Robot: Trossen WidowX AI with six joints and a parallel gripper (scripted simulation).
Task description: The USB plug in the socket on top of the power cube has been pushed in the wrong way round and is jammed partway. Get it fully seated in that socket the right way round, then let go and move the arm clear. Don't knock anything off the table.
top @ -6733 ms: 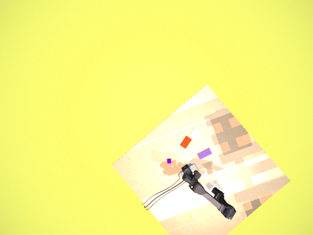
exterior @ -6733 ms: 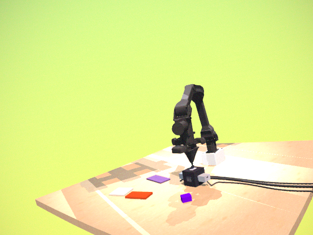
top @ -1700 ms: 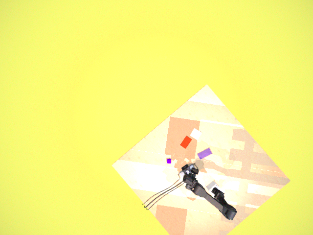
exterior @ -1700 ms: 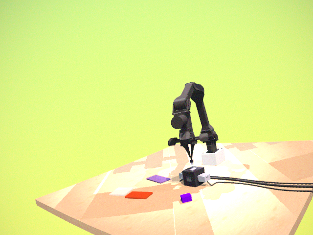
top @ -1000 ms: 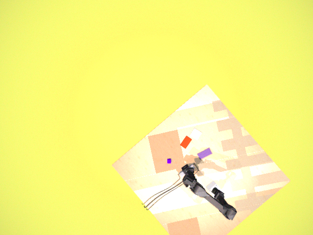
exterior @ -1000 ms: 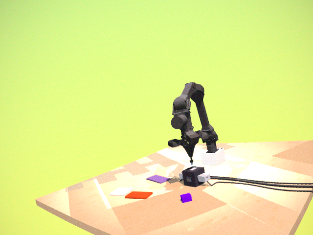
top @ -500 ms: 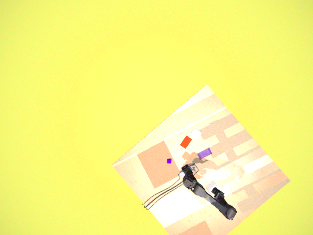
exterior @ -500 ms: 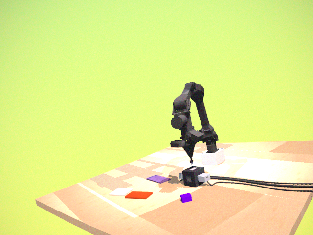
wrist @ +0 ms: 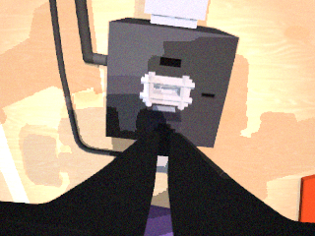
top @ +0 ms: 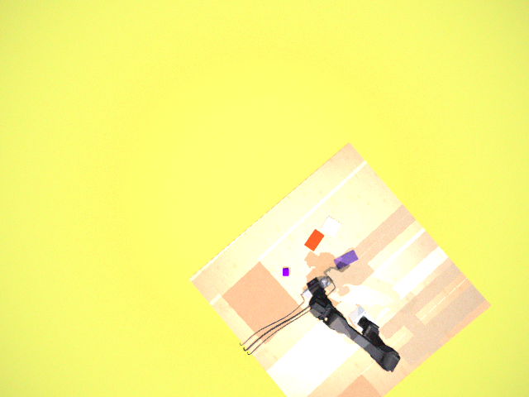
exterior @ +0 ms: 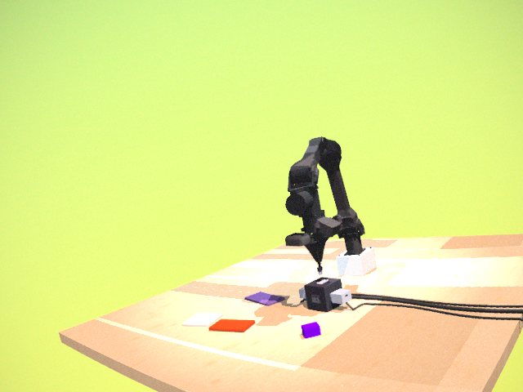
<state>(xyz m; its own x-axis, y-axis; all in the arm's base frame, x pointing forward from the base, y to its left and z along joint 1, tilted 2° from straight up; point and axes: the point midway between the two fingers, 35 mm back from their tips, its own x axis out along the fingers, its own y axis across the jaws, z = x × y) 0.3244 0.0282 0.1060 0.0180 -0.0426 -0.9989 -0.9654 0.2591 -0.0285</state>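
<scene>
Now: gripper tip 2 cm above the usb plug. From my gripper tip the other things lie so: usb socket: 7 cm below; purple block: 19 cm ahead, 12 cm below, 5 cm to the left; purple flat tile: 24 cm to the right, 13 cm below, 5 cm behind.
</scene>
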